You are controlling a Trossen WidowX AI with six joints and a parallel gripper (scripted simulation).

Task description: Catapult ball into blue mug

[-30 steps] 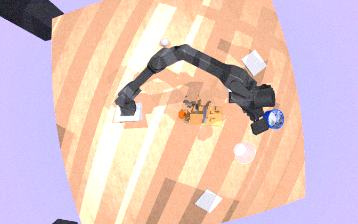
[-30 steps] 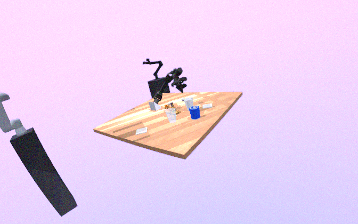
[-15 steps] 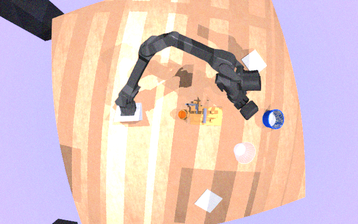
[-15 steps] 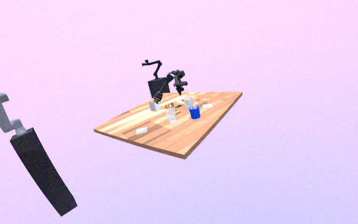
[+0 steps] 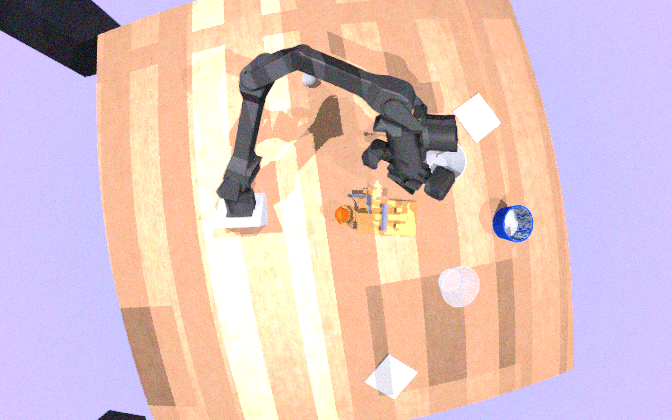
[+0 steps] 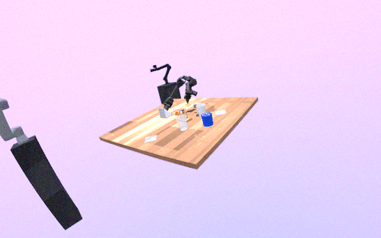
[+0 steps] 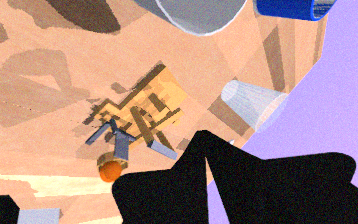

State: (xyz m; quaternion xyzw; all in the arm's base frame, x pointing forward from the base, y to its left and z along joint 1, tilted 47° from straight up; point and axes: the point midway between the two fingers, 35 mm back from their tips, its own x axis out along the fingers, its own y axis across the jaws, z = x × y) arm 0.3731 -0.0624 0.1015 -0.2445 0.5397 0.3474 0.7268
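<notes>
The orange ball is 150 mm behind my gripper tip, 40 mm to the right of it and 100 mm below it. The rest, counted from my gripper tip: translucent white cup: 120 mm ahead, 210 mm to the right, 130 mm below; wooden catapult: 80 mm behind, 20 mm to the right, 100 mm below; blue mug: 280 mm ahead, 80 mm to the right, 130 mm below.
</notes>
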